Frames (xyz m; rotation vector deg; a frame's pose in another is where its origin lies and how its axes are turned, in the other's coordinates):
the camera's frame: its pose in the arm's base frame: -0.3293 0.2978 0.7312 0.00 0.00 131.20
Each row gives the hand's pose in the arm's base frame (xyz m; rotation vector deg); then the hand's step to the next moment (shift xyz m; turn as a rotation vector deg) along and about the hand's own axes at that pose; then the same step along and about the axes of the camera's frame.
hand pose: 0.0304 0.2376 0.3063 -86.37 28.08 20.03
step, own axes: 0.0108 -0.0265 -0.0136 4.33 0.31 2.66
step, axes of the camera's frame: -0.0259 -0.0059 0.0173 -0.75 -4.38 -2.49
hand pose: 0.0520 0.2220 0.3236 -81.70 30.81 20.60
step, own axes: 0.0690 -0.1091 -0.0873 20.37 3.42 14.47
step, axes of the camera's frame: -0.1481 -0.0092 0.0477 -1.38 -21.41 -13.25
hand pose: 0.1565 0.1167 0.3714 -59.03 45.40 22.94
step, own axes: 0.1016 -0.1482 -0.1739 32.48 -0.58 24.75
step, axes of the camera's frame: -0.2341 0.0809 -0.0344 -6.22 -36.60 -17.01
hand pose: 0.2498 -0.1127 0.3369 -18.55 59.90 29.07
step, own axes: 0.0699 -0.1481 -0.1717 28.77 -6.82 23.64
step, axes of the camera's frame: -0.1316 0.1392 -0.1400 -11.96 -33.01 -14.16
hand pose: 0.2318 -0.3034 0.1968 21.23 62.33 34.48
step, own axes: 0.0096 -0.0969 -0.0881 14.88 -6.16 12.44
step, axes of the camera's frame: -0.0202 0.0843 -0.0986 -8.33 -16.40 -8.70
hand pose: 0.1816 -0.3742 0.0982 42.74 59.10 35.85
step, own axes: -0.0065 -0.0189 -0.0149 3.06 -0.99 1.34
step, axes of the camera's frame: -0.0002 0.0189 -0.0163 -0.61 -2.82 -1.96
